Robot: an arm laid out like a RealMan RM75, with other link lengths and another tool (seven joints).
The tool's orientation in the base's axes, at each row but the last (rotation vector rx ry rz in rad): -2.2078, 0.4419, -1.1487; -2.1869, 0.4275, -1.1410; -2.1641, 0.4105, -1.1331; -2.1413, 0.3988, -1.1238; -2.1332, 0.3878, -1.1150; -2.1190, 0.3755, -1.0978; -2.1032, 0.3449, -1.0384
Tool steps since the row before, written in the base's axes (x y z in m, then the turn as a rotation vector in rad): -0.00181, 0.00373, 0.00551, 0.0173, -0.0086, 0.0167; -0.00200, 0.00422, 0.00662, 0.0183, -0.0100, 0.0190; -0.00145, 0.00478, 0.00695, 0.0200, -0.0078, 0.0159; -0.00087, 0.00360, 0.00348, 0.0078, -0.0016, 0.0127; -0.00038, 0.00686, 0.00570, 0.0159, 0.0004, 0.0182; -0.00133, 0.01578, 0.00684, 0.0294, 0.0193, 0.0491; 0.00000, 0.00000, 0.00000, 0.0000, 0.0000, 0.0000
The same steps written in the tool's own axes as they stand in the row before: 0.00038, -0.00638, -0.00259, 0.0248, -0.0045, 0.0038; 0.00065, -0.00755, -0.00287, 0.0276, -0.0050, 0.0031; 0.00083, -0.00825, -0.00213, 0.0255, -0.0045, 0.0066; -0.00036, -0.00504, -0.00057, 0.0131, -0.0073, 0.0006; -0.00050, -0.00890, 0.00045, 0.0201, -0.0121, 0.0059; -0.00525, -0.01605, 0.00353, 0.0363, -0.0464, 0.0134; 0.00000, 0.00000, 0.00000, 0.0000, 0.0000, 0.0000
